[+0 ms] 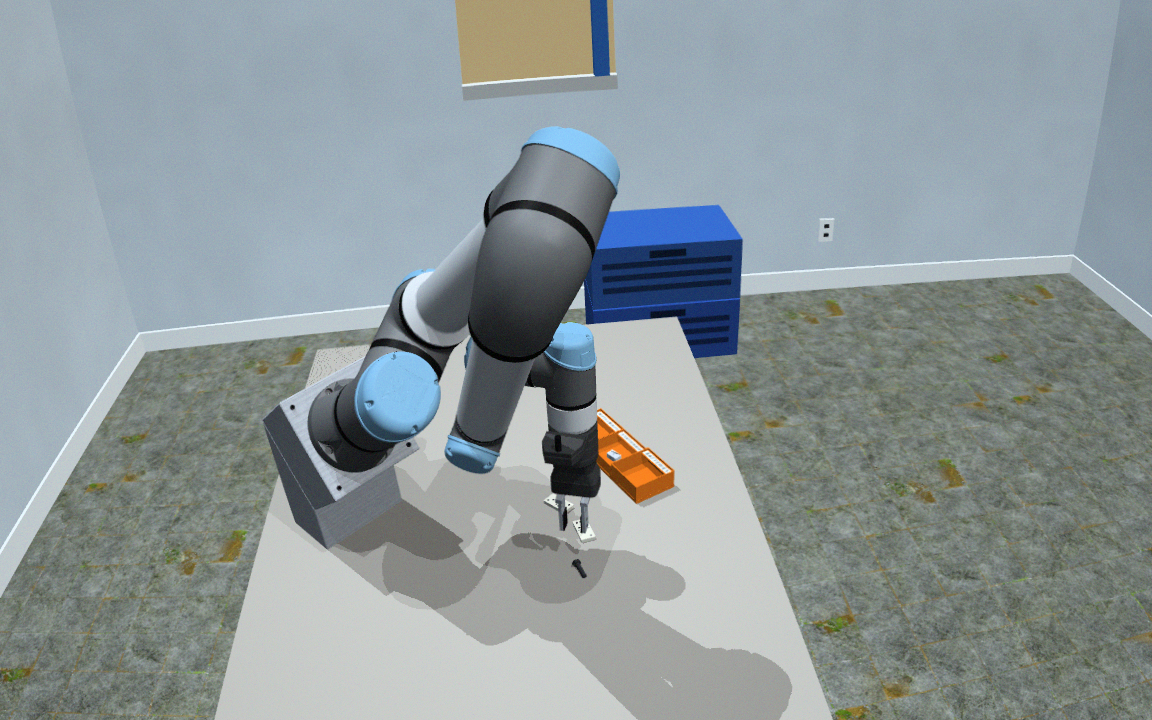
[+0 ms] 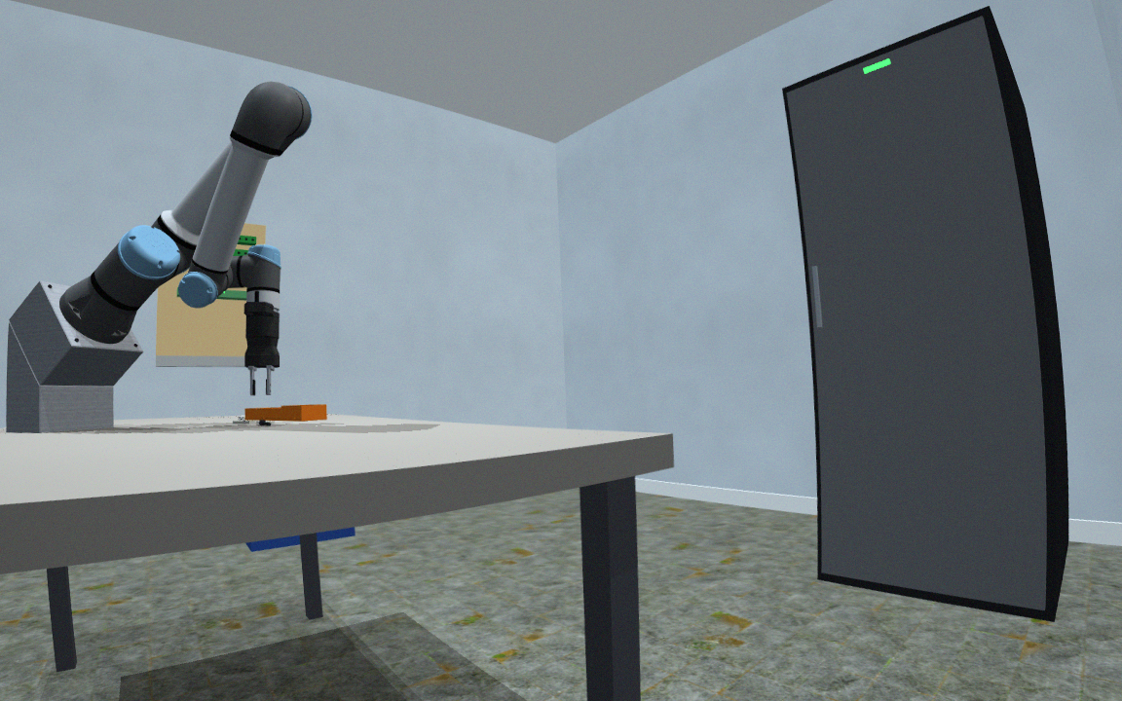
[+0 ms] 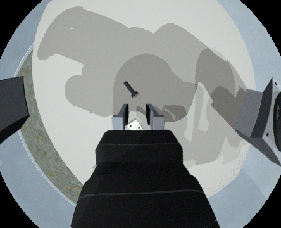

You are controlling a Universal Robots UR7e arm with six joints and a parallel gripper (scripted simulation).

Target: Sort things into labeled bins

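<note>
My hand is 10 mm past the black bolt, 30 mm to the left of it and 80 mm above it. From my hand the other things lie so: white die: 70 mm ahead, 200 mm to the left, 80 mm below; black nut: 180 mm ahead, 280 mm to the left, 70 mm below; grey piece: 180 mm ahead, 200 mm to the left, 70 mm below.
</note>
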